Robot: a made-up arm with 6 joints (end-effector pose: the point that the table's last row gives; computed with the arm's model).
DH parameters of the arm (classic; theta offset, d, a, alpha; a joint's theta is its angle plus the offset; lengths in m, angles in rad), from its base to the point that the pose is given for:
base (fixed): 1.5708 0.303 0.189 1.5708
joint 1: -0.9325 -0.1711 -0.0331 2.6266
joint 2: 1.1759 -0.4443 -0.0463 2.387
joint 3: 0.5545 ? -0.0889 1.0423
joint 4: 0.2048 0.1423 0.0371 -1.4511
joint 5: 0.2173 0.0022 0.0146 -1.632
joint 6: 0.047 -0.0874 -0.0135 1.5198
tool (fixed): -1.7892 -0.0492 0 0
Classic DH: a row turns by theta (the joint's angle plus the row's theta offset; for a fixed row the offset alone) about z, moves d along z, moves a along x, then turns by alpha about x.
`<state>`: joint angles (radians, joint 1 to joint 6).
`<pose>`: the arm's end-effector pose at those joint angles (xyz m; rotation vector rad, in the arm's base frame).
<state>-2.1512 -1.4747 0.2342 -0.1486 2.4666 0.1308</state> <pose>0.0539 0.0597 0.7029 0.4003 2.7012 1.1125</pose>
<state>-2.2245 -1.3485 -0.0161 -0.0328 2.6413 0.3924</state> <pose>0.0678 0.1710 0.7130 0.2311 2.5971 1.2308</pose>
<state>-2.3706 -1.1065 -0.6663 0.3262 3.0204 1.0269</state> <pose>0.0488 0.3950 0.6378 -0.0455 2.3842 1.8359</pose>
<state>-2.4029 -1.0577 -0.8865 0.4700 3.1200 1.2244</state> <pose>0.0276 0.4379 0.6032 -0.0116 2.3025 2.1103</pose>
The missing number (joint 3, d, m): -0.6684
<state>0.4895 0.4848 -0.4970 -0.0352 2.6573 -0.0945</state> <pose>-0.2287 -0.2361 0.6130 -0.5941 1.7009 1.2281</pose>
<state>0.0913 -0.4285 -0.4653 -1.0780 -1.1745 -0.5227</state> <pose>0.1087 -0.2826 0.5873 -1.6330 -1.5997 -0.4943</pose>
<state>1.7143 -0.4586 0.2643 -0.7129 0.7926 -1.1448</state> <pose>0.0761 0.2443 -0.1994 0.7839 0.5995 1.0580</pose>
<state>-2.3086 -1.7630 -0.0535 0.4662 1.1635 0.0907</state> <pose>0.0858 -0.0277 0.5713 -0.9606 1.6265 0.8408</pose>
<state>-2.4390 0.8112 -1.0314 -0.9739 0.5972 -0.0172</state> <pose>-0.2983 0.5731 -0.1995 0.2244 0.9744 0.3949</pose>
